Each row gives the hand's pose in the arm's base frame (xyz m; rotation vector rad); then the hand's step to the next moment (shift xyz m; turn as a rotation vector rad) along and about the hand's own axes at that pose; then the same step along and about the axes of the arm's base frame.
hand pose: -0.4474 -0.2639 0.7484 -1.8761 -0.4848 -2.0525
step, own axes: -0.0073 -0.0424 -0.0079 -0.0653 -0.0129 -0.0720
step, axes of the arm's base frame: -0.0255 0.0343 -0.0094 -0.0640 -0.0207 -0.0713
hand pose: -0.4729 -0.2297 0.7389 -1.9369 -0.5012 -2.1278
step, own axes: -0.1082 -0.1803 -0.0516 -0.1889 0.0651 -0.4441
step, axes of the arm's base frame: -0.1051 0.1381 -0.1294 -0.3620 -0.2463 -0.2132
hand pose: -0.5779 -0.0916 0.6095 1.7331 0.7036 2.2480
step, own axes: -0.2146 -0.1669 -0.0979 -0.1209 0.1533 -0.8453
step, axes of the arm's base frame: -0.0520 0.0246 -0.2832 -0.7530 -0.3873 -0.1888
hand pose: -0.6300 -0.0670 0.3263 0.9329 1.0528 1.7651
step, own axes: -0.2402 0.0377 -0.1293 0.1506 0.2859 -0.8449
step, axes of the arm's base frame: -0.0407 -0.2672 -0.0529 -0.8874 -0.1743 -0.0218
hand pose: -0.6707 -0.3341 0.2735 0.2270 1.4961 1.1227
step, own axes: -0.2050 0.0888 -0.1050 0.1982 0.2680 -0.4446
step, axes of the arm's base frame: -0.0691 -0.1489 0.1843 -0.5533 0.0513 -0.0039
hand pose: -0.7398 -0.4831 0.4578 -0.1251 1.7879 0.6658
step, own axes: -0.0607 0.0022 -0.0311 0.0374 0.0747 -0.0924
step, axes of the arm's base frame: -0.0074 -0.0286 0.0615 -0.1215 0.0256 0.0097
